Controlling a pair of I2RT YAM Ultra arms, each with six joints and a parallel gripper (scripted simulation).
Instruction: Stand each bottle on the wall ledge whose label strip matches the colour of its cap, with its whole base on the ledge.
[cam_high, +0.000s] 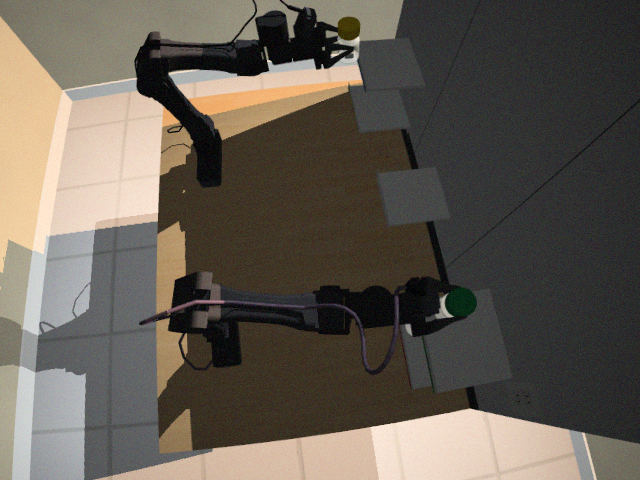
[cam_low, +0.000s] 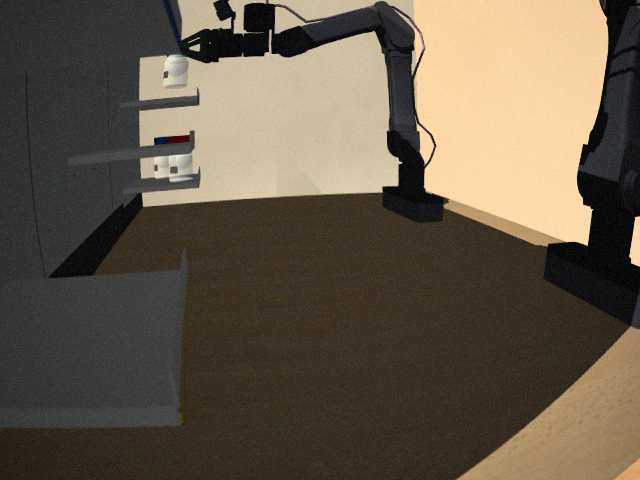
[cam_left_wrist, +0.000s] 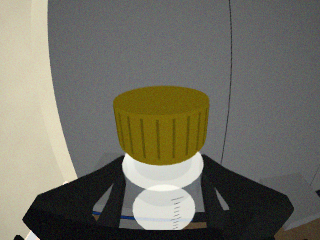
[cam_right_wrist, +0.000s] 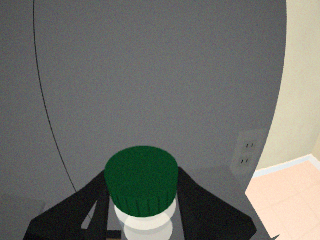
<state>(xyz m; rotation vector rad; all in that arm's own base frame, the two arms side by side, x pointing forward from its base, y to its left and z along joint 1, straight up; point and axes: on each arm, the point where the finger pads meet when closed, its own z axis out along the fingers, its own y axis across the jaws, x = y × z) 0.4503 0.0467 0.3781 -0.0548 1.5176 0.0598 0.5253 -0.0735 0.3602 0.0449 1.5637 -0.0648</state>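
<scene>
Right now my left hand is 34 cm above the yellow strip, 6 cm to the right of it and 6 cm short of it. Round my left hand: blue strip: 14 cm below, 6 cm to the left, 6 cm ahead; then green-capped bottle: 68 cm to the right, 8 cm ahead, 6 cm below; then yellow-capped bottle: right at my left hand.
The green-capped bottle is 1 cm ahead of my right hand and 5 cm below it. From my right hand the other things lie so: red-capped bottle (1 cm to the right, 26 cm below); green strip (5 cm behind, 6 cm to the right, 12 cm below); blue-capped bottle (4 cm ahead, 11 cm to the right, 26 cm below).
</scene>
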